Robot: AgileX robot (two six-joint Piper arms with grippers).
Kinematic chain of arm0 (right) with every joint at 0, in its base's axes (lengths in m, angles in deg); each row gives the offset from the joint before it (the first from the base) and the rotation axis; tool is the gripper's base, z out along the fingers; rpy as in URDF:
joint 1: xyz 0 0 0.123 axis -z
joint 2: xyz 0 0 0 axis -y
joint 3: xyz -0.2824 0 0.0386 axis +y
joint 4: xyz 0.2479 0 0.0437 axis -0.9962 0 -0.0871
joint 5: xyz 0 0 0 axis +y
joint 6: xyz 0.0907 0 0.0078 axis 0.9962 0 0.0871
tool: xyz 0 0 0 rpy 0 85 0
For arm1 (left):
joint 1: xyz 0 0 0.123 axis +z
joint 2: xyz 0 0 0 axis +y
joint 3: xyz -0.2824 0 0.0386 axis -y
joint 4: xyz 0.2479 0 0.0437 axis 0.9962 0 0.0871
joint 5: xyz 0 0 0 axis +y
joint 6: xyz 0.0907 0 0.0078 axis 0.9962 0 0.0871
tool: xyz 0 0 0 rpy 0 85 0
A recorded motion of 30 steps. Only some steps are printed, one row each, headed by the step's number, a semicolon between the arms.
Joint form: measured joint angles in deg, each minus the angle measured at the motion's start. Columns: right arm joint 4, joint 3, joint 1, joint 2, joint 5, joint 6; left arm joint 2, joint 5, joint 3, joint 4, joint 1, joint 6.
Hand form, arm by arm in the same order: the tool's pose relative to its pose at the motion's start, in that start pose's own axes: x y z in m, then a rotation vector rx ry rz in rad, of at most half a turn. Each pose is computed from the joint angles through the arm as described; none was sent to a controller.
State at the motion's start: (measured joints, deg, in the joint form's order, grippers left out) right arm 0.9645 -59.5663 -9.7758 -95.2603 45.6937 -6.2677; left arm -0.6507 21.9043 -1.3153 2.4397 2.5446 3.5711
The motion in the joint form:
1: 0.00 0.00 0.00 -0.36 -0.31 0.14; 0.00 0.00 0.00 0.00 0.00 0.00
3: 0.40 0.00 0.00 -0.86 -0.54 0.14; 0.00 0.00 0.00 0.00 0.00 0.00
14: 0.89 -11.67 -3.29 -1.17 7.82 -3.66; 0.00 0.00 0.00 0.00 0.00 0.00
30: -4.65 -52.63 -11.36 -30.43 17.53 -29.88; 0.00 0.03 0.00 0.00 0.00 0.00
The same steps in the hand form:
1: -0.0005 0.0000 0.0020 -0.0002 0.0009 0.0024; 0.0000 0.0000 0.0000 0.0000 0.0000 0.0000
3: -0.0008 -0.0005 0.0048 0.0041 0.0061 -0.0027; 0.0000 0.0000 0.0000 0.0000 0.0000 0.0000
14: -0.0367 0.0134 -0.0359 0.0066 -0.0476 -0.1259; 0.0000 0.0000 0.0000 0.0000 0.0000 0.0000
30: -0.1656 0.0807 0.0104 -0.0899 -0.1185 -0.6724; 0.0000 0.0000 0.0000 0.0000 0.0005 0.0000

